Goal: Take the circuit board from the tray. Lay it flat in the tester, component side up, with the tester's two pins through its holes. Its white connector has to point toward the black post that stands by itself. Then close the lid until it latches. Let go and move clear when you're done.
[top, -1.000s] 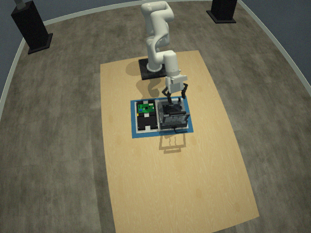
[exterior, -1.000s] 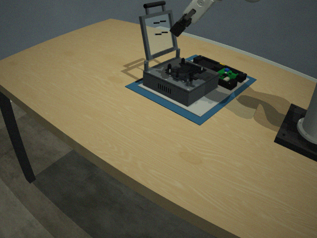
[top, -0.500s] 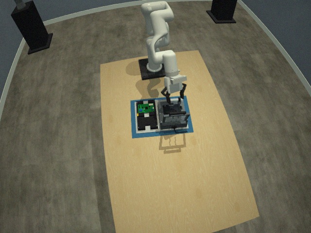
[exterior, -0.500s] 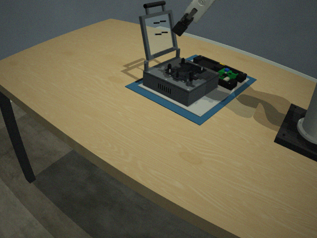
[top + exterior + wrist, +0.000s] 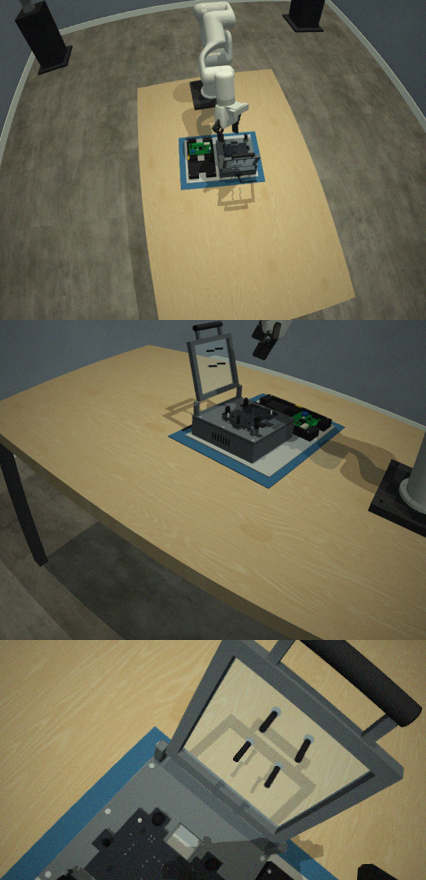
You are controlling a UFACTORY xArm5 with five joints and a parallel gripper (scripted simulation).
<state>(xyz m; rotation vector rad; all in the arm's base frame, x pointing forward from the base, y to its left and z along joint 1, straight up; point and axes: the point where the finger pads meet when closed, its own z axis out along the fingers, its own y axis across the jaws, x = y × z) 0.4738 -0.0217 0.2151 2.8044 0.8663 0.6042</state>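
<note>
The green circuit board lies 10 cm behind my hand, 11 cm to the right of it and 22 cm below it. Also, from my hand: black nest: 1 cm behind, 5 cm to the left, 16 cm below; clear lid: 11 cm ahead, 3 cm to the left, 5 cm below.
</note>
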